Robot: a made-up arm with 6 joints.
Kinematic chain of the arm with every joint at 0, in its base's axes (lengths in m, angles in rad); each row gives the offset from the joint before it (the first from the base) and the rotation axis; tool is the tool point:
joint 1: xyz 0 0 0.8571 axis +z
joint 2: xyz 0.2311 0 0 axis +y
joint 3: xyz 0 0 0.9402 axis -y
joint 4: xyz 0 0 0.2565 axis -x
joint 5: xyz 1.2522 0 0 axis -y
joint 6: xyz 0.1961 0 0 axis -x
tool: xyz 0 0 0
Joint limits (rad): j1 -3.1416..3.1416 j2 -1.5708..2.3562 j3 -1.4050..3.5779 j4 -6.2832..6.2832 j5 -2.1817..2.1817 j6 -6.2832..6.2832
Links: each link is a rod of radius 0.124 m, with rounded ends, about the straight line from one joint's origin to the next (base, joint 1, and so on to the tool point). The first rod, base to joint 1, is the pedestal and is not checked.
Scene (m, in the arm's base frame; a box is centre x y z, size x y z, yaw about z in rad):
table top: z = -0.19
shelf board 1: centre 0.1 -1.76 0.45 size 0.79 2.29 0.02 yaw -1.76
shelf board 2: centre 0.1 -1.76 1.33 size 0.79 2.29 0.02 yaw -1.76
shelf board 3: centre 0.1 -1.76 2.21 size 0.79 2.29 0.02 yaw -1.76
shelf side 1: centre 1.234 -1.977 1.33 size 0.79 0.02 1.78 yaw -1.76
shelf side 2: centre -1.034 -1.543 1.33 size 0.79 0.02 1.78 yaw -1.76
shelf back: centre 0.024 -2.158 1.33 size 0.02 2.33 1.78 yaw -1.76
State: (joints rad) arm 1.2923 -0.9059 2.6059 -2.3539 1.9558 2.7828
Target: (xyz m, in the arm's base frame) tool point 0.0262 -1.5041 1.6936
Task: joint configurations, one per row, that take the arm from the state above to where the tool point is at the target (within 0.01 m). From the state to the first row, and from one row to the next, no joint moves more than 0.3 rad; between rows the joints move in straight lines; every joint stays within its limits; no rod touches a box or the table.
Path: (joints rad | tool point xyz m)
1: 1.3403 -0.7567 2.8489 -2.3949 1.8456 2.7927 | -0.2028 -1.4252 0.8986
2: 1.3884 -0.6075 3.0919 -2.4359 1.7354 2.8027 | -0.1093 -1.2844 0.8906
3: 1.4364 -0.4583 3.3349 -2.4769 1.6252 2.8126 | -0.0290 -1.1161 0.8659
4: 1.4844 -0.3091 3.5779 -2.5178 1.5150 2.8225 | 0.0348 -0.9233 0.8243
5: 1.5109 -0.2544 3.3694 -2.4536 1.7271 2.8093 | 0.0606 -1.0438 1.1058
6: 1.5373 -0.1998 3.1610 -2.3894 1.9392 2.7960 | 0.0887 -1.0857 1.4017
7: 1.5638 -0.1452 2.9525 -2.3252 2.1513 2.7828 | 0.1121 -1.0556 1.6936
8: 1.5328 -0.3786 2.6601 -2.3423 2.0361 2.7828 | 0.0766 -1.2921 1.7167
9: 1.5018 -0.6119 2.3677 -2.3595 1.9209 2.7828 | 0.0262 -1.5041 1.6937

